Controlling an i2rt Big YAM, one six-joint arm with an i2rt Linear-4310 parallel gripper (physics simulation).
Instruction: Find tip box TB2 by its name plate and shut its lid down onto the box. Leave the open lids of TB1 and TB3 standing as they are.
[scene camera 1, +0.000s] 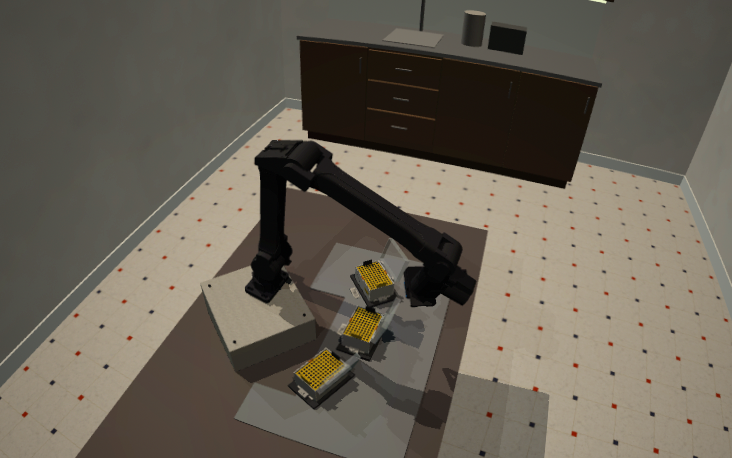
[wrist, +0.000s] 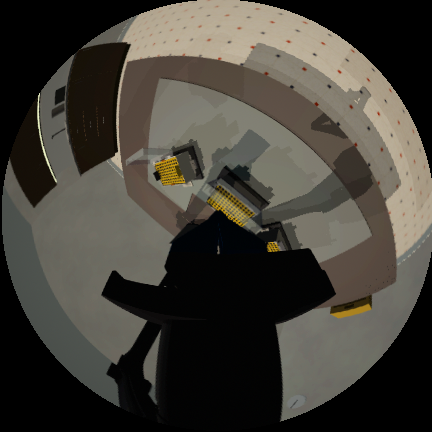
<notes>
The pictures show: my gripper and a grey mat.
My gripper shows as well in the wrist view.
</notes>
